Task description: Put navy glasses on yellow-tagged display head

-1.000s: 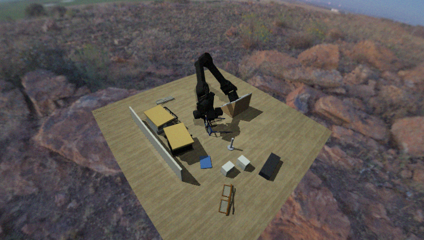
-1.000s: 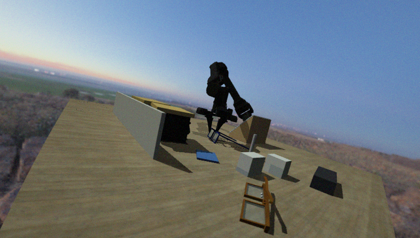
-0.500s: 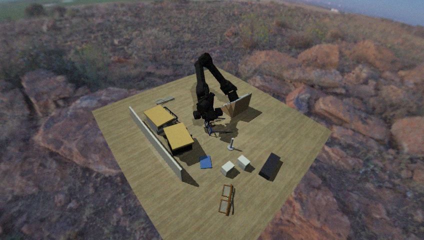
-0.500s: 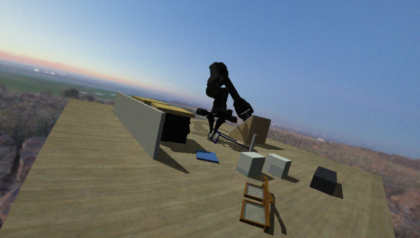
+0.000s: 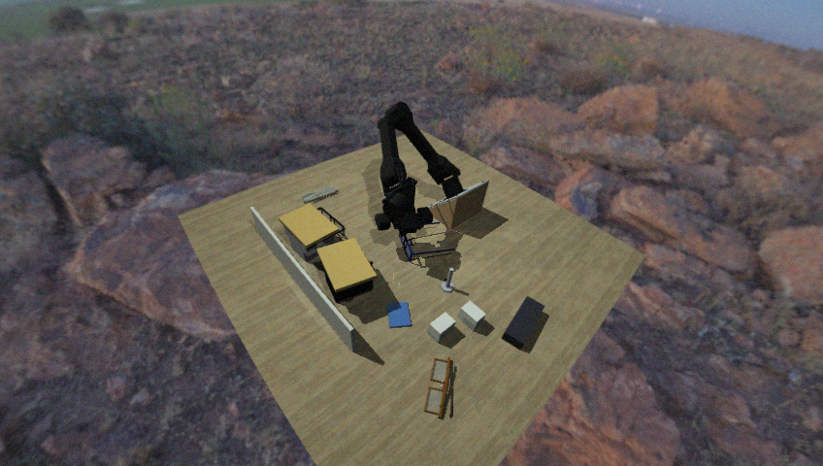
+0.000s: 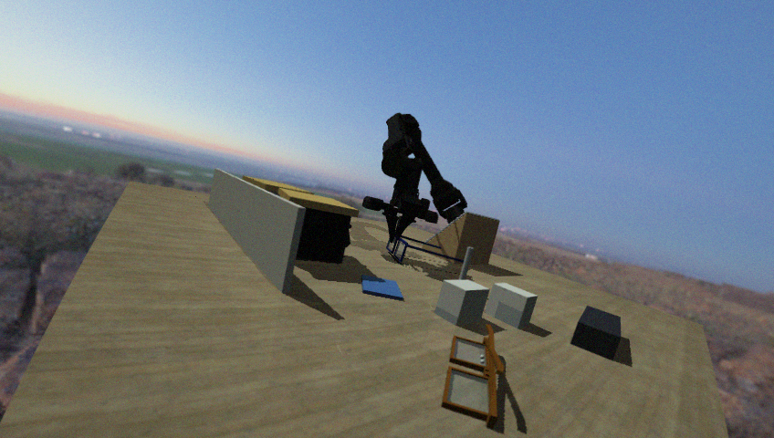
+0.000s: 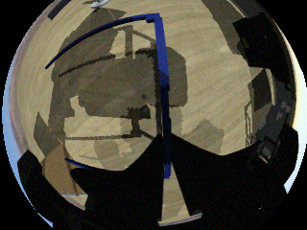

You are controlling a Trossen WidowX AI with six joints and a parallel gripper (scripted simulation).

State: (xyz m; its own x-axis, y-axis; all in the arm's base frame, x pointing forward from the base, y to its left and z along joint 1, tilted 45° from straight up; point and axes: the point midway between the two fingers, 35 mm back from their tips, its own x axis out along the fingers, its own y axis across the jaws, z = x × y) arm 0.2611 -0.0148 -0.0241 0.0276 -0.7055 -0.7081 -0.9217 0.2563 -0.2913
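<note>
My gripper tip is 1 cm short of the grey post and 24 cm to the right of it. From my gripper tip the other things lie so: blue pad: 20 cm ahead, 23 cm to the left, 3 cm below; then black box: 6 cm behind, 48 cm to the left, 1 cm below; then long white wall: 37 cm ahead, 5 cm to the right, 3 cm above.
</note>
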